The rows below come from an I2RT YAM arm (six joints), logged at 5 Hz.
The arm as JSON. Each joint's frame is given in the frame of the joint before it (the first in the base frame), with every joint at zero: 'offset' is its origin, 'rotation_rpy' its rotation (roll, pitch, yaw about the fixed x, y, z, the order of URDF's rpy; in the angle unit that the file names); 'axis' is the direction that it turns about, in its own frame. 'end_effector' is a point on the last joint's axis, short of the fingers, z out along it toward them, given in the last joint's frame.
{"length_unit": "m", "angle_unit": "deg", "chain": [
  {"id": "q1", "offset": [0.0, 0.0, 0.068], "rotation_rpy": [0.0, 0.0, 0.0], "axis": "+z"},
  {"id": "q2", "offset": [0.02, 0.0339, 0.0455], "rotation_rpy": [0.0, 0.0, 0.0], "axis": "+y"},
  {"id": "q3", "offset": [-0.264, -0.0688, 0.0], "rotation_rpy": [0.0, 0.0, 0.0], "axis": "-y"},
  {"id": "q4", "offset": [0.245, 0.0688, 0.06], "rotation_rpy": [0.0, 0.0, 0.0], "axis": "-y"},
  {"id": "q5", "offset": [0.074, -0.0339, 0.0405], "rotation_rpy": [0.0, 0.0, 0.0], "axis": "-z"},
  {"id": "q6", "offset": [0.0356, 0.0, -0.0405], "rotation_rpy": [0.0, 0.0, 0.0], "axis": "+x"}
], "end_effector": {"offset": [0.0, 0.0, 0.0], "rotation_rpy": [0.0, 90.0, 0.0]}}
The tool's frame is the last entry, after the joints.
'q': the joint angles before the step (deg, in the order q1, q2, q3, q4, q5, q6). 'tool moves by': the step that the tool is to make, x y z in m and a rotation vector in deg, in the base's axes. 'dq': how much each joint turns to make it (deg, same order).
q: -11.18, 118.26, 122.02, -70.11, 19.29, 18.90
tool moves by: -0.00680, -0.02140, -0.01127, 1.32, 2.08, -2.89
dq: -3.06, -0.01, -2.24, -0.14, -0.83, 0.17
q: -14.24, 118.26, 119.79, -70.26, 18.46, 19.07
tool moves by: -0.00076, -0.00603, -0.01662, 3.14, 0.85, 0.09
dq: -1.05, 0.00, -3.52, 1.92, -3.04, -0.08
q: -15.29, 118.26, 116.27, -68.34, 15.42, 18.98
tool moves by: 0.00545, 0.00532, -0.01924, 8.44, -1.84, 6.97
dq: 0.02, 0.00, -4.22, 4.42, -10.47, -3.67
